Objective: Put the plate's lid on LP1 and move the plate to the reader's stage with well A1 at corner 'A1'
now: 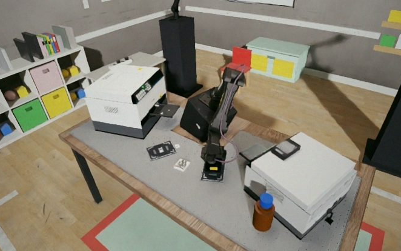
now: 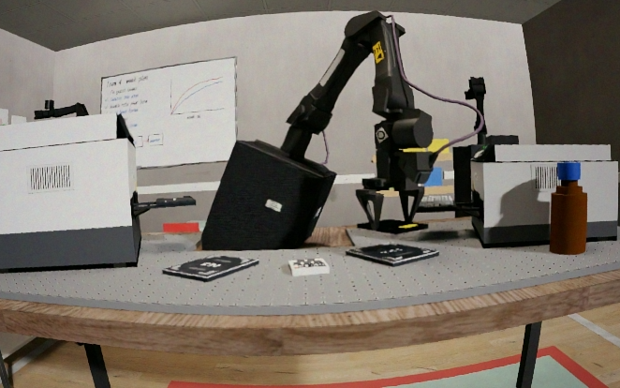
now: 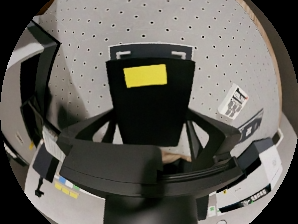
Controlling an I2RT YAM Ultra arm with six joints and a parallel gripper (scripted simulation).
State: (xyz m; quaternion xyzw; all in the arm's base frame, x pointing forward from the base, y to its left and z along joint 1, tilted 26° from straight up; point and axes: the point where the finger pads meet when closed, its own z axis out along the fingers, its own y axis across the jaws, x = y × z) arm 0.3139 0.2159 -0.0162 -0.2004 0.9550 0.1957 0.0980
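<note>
Right now my hand is 170 mm past the white well plate, 160 mm to the right of it and 20 mm below it. The rest, counted from my hand: black lid: right at my hand; capped bottle: 160 mm ahead, 360 mm to the left, 50 mm above.
</note>
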